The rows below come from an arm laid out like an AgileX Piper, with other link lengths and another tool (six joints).
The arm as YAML. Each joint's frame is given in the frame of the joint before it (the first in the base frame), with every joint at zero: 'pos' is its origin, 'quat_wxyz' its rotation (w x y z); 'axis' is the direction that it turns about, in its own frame. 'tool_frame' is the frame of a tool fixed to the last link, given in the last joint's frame.
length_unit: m
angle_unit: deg
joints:
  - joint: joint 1
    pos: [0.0, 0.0, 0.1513]
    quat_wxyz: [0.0, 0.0, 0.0, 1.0]
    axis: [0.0, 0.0, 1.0]
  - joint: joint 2
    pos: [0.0, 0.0, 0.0]
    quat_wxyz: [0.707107, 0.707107, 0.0, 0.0]
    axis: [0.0, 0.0, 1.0]
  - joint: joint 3
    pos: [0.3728, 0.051, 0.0]
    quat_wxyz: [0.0, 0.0, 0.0, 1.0]
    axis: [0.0, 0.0, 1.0]
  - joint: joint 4
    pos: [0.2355, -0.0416, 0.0]
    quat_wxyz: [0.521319, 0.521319, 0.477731, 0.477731]
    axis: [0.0, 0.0, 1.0]
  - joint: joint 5
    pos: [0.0, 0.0, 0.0]
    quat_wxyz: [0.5, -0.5, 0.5, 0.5]
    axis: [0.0, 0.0, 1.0]
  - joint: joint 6
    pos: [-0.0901, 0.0, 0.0]
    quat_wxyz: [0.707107, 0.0, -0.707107, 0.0]
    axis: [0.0, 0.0, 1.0]
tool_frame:
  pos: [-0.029, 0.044, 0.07]
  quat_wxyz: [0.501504, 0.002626, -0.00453, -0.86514]
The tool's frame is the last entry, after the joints.
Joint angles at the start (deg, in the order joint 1, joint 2, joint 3, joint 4, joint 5, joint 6):
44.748 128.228 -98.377 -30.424 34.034 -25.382
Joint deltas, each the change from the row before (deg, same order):
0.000 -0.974 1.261 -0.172 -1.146 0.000
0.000 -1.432 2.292 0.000 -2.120 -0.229
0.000 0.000 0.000 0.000 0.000 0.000
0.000 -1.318 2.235 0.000 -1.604 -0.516
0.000 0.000 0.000 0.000 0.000 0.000
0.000 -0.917 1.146 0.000 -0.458 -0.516
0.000 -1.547 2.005 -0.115 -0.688 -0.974
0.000 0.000 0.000 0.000 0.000 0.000
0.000 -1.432 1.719 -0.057 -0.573 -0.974
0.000 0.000 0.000 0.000 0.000 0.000
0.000 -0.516 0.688 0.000 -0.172 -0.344
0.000 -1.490 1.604 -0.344 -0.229 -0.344
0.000 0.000 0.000 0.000 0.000 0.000
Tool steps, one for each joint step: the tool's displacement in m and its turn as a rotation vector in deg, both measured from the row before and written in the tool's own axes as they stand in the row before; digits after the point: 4 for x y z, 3 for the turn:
0.0002 -0.0002 -0.0062 0.723 -0.537 -0.218
-0.0008 0.0018 -0.0083 0.923 -1.096 -0.448
0.0000 0.0000 0.0000 0.000 0.000 0.000
-0.0005 0.0035 -0.0070 0.445 -0.801 -0.741
0.0000 0.0000 0.0000 0.000 0.000 0.000
0.0005 0.0015 -0.0055 0.160 -0.236 -0.570
0.0008 0.0034 -0.0090 0.164 -0.299 -1.183
0.0000 0.0000 0.0000 0.000 0.000 0.000
0.0007 0.0027 -0.0086 0.222 -0.272 -1.090
0.0000 0.0000 0.0000 0.000 0.000 0.000
0.0003 0.0016 -0.0029 -0.020 -0.083 -0.384
0.0018 0.0025 -0.0091 0.167 0.015 -0.677
0.0000 0.0000 0.0000 0.000 0.000 0.000

